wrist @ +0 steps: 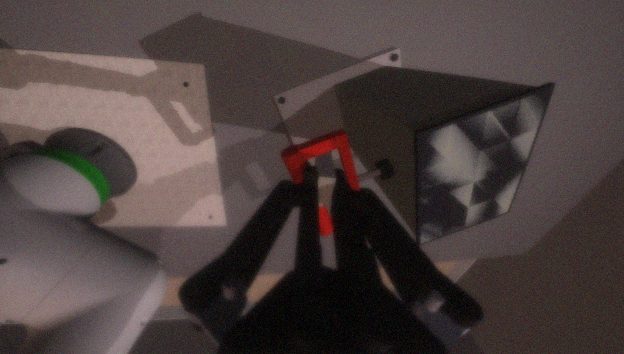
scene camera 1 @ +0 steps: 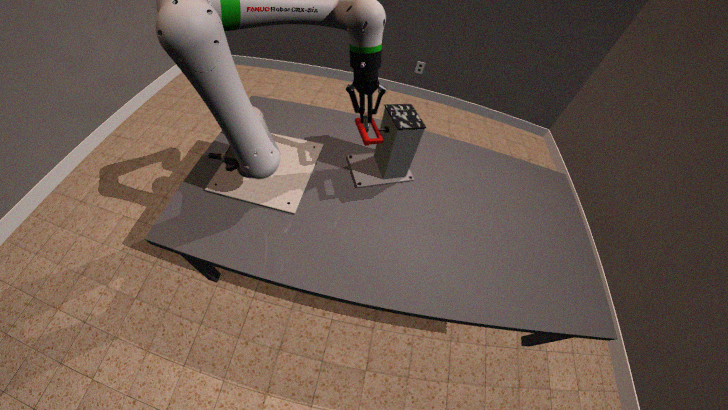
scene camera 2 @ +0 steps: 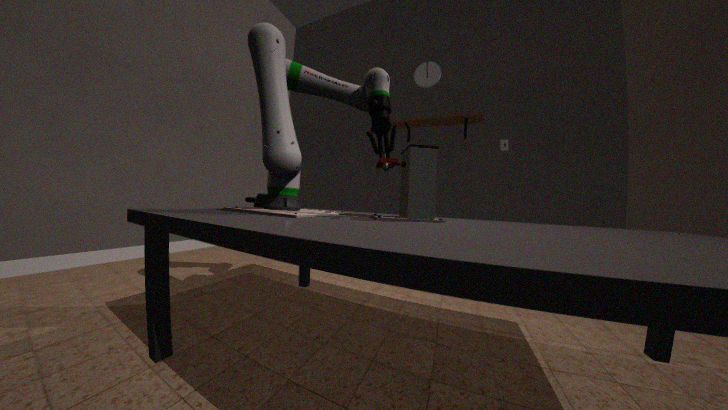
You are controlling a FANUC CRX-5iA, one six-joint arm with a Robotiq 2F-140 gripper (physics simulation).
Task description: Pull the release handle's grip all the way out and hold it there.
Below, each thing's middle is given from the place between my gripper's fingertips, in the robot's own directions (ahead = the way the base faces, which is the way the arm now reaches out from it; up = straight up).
I see my gripper 180 mm above the bolted base plate [scene camera 1: 365, 171] and 80 mm short of it.
